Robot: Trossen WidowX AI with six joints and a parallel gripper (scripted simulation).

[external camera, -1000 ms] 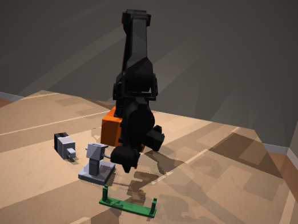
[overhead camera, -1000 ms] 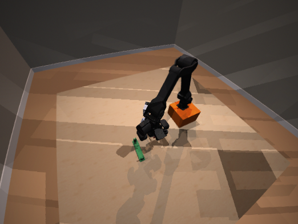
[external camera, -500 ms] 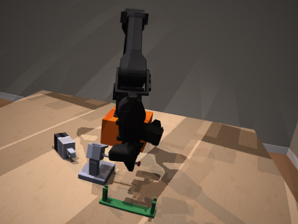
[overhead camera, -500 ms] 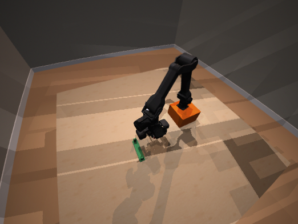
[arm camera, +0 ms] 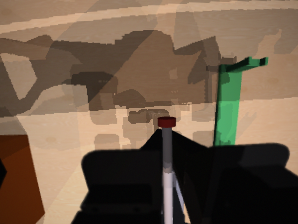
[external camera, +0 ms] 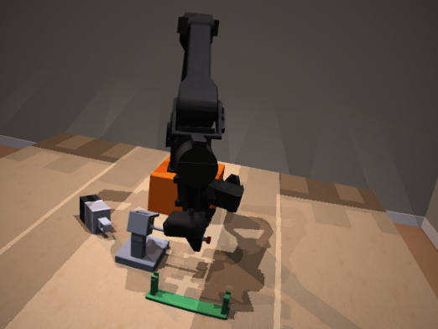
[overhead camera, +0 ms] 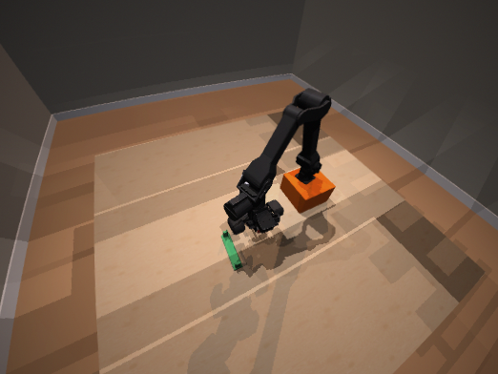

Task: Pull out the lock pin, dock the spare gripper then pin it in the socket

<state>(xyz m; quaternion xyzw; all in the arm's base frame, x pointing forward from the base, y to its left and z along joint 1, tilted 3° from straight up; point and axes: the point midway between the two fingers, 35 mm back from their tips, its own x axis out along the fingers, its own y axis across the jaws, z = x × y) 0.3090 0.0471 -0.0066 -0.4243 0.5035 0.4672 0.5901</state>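
The green rack lies 10 cm ahead of my gripper tip, 3 cm below it and 1 cm to the right of it. Round my gripper tip: socket (10 cm to the right, 3 cm behind); spare gripper (22 cm to the right, 12 cm behind, 2 cm below).
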